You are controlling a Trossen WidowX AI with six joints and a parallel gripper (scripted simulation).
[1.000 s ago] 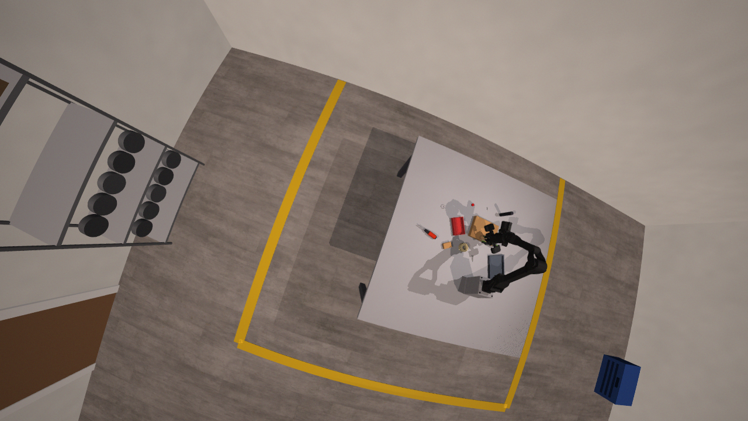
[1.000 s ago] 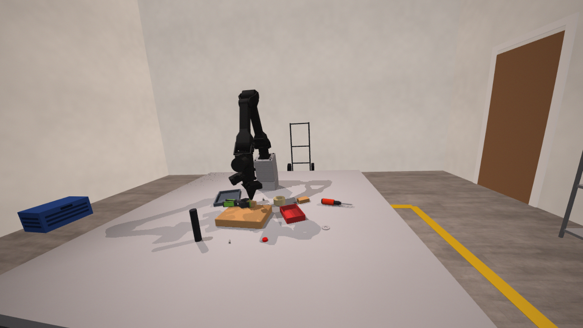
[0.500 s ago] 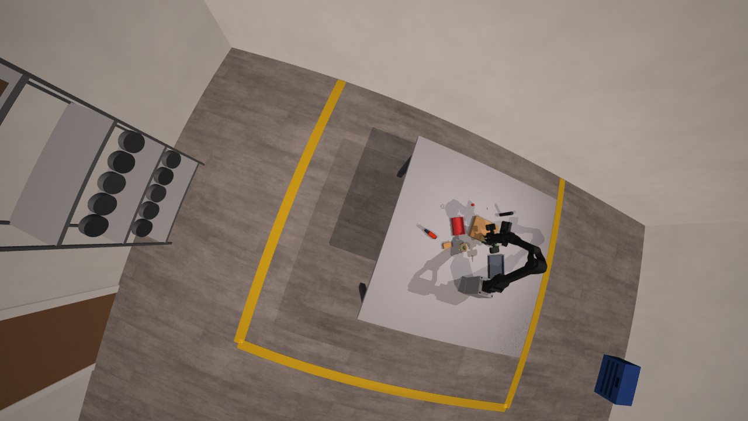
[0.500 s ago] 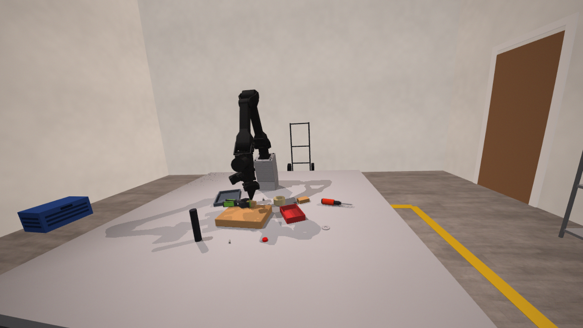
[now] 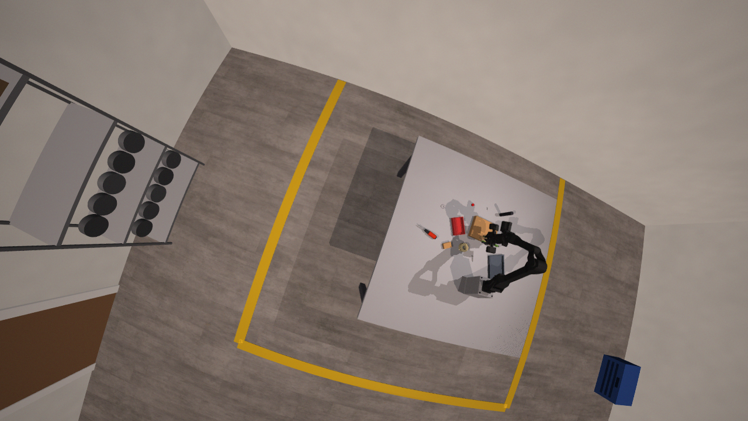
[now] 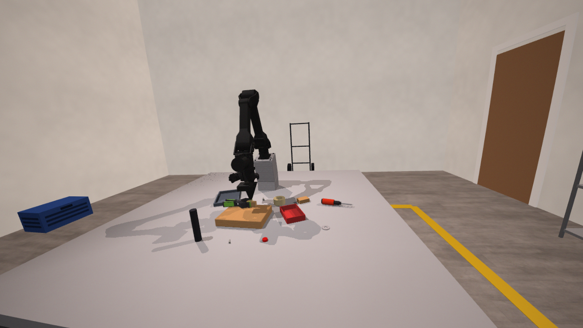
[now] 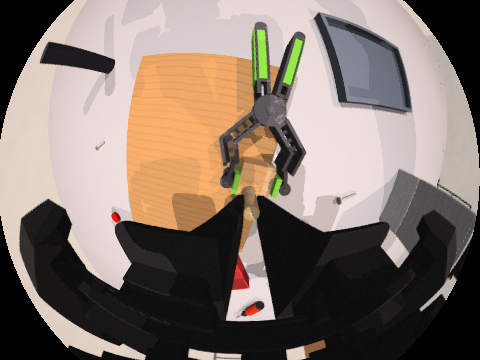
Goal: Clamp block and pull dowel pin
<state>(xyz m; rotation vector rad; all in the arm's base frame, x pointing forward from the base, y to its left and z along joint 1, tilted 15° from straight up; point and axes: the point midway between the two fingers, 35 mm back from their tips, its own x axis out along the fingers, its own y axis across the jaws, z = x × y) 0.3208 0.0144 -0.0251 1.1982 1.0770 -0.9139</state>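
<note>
Now: hand 40 mm above the dowel pin. From my hand the other things lie so: bench stop 60 mm below, 10 mm to the right, 10 mm behind; then wooden board 90 mm below, 60 mm ahead, 10 mm to the right; then small wooden block 60 mm below.
</note>
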